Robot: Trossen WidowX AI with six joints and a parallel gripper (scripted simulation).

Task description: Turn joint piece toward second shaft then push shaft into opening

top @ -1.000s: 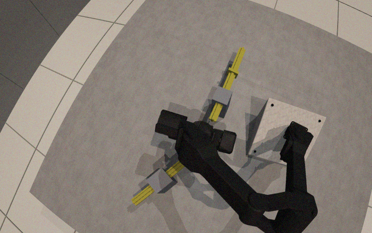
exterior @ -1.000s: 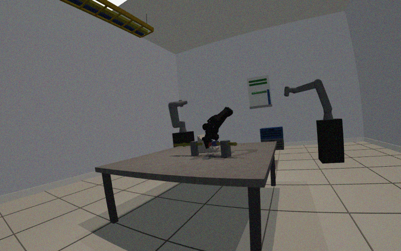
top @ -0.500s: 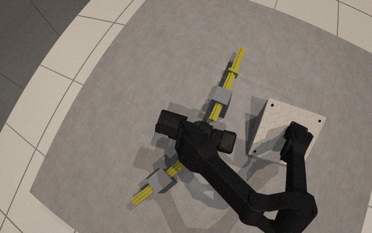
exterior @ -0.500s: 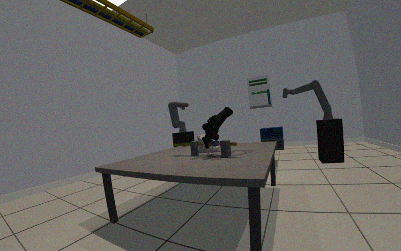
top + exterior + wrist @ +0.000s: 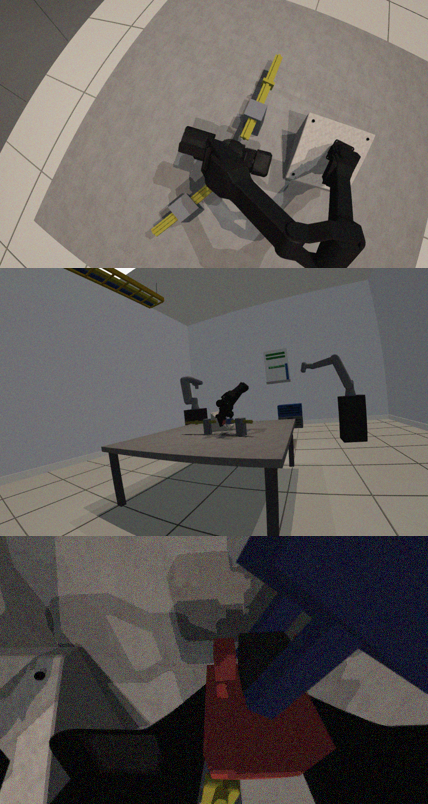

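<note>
The dark red joint piece is 30 mm above my gripper tip and 10 mm to the left of it.
</note>
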